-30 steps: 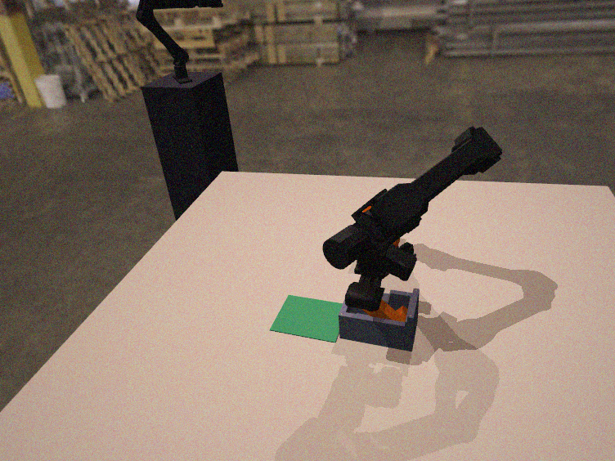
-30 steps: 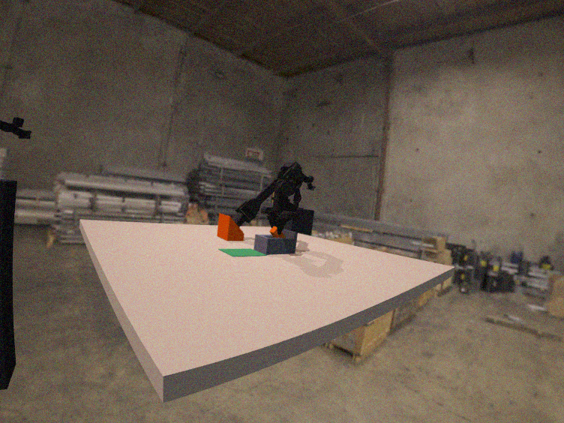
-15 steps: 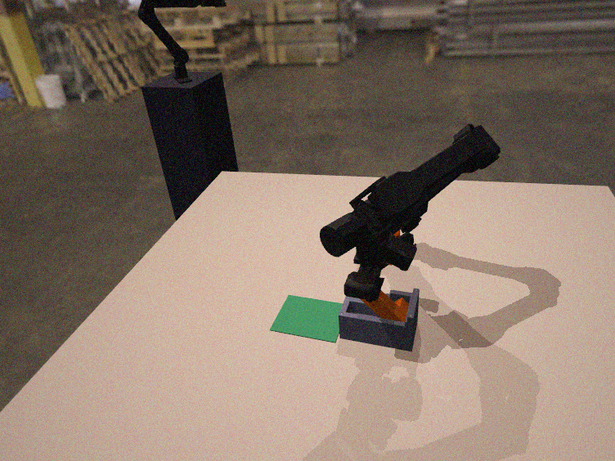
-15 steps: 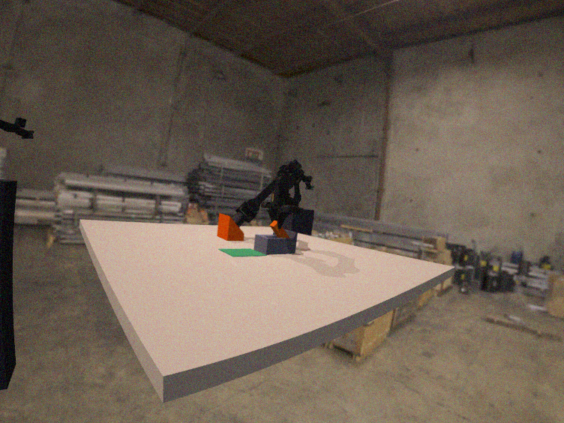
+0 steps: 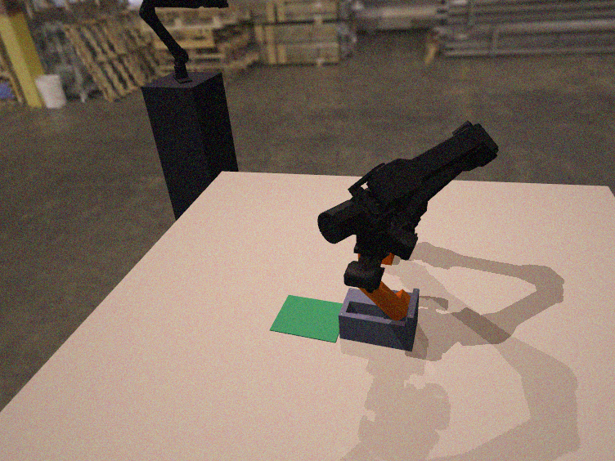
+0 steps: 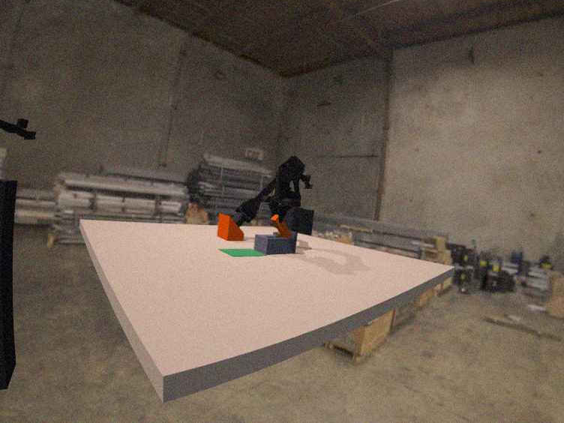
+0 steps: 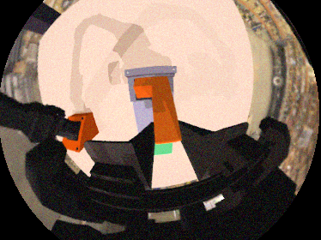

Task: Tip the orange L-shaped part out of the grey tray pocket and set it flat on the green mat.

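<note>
Right now my gripper tip is 14 cm to the left of the green mat, 14 cm above it and 1 cm past it. Round my gripper tip: orange L-shaped part (3 cm to the left, 3 cm below, 2 cm behind); tray (14 cm below, 1 cm to the left, 1 cm behind).
</note>
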